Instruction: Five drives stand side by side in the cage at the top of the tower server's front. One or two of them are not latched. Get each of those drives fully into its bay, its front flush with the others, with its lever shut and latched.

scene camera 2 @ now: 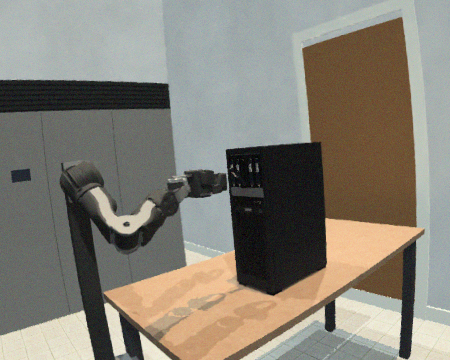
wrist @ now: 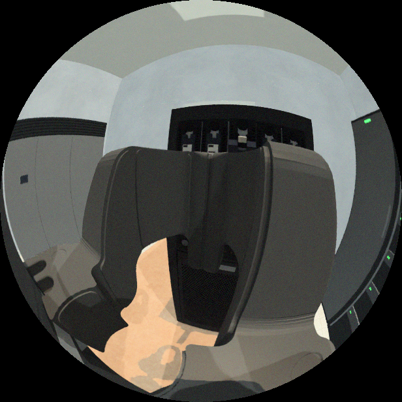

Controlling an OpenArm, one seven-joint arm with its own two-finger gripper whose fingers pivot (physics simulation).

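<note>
The black tower server [scene camera 2: 295,215] [wrist: 207,295] stands upright on the table. Its drive cage [scene camera 2: 245,170] [wrist: 175,125] is at the top of the front. In the wrist view the two left drives [wrist: 187,148] [wrist: 213,148] show pale labels, and the tops of the two right drives [wrist: 269,138] [wrist: 293,144] show. The middle drive's lever [wrist: 242,140] shows its pale end below its catch, unlike its neighbours; whether it is latched cannot be told. My gripper [scene camera 2: 225,182] [wrist: 212,213] is shut and empty, close to the cage front, hiding the drives' lower parts.
The wooden table [scene camera 2: 200,300] [wrist: 150,300] carries the server. Grey cabinets [scene camera 2: 85,200] [wrist: 55,190] stand behind the arm. A brown door [scene camera 2: 360,125] is beyond the server. A dark rack with green lights [wrist: 372,165] shows at the right of the wrist view.
</note>
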